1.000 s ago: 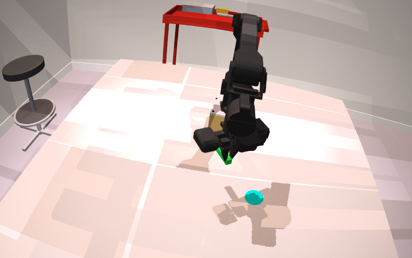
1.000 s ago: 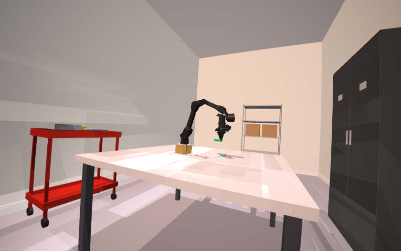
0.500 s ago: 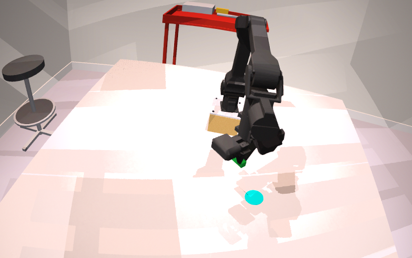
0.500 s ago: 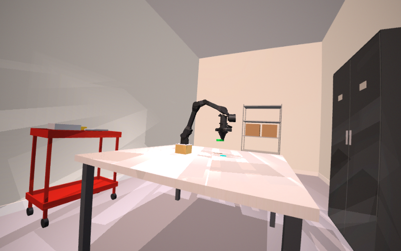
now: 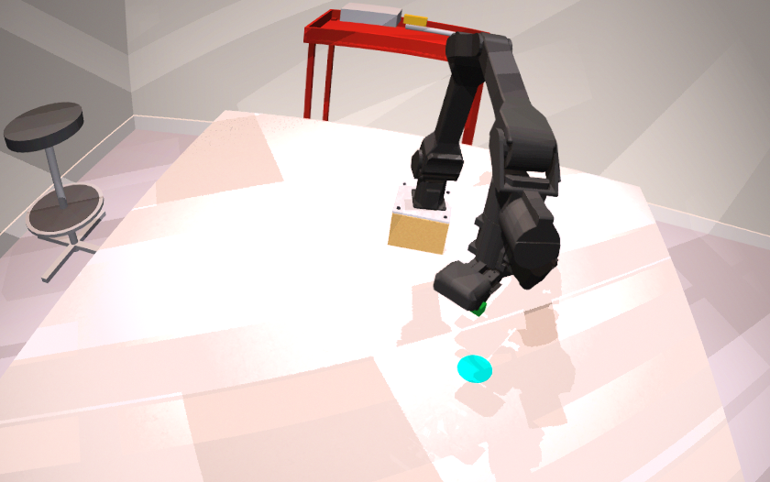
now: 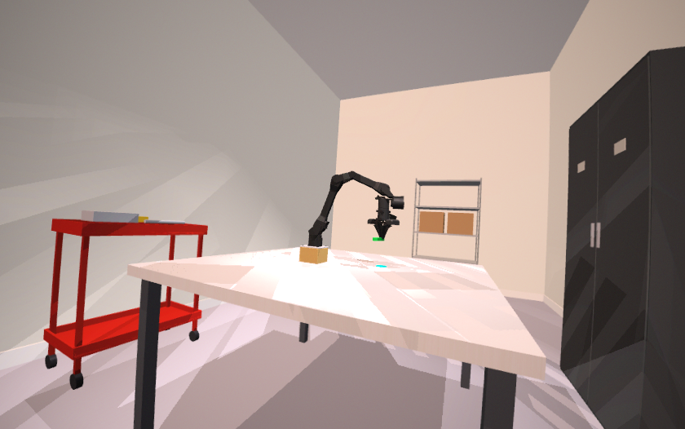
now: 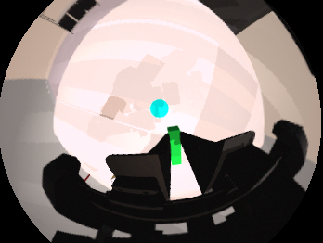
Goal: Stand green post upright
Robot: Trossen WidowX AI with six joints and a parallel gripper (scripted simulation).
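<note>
My gripper tip is 3 cm to the right of the cyan circle and 14 cm above it. The rest, counted from my gripper tip: green post: 2 cm behind, 2 cm to the right.
</note>
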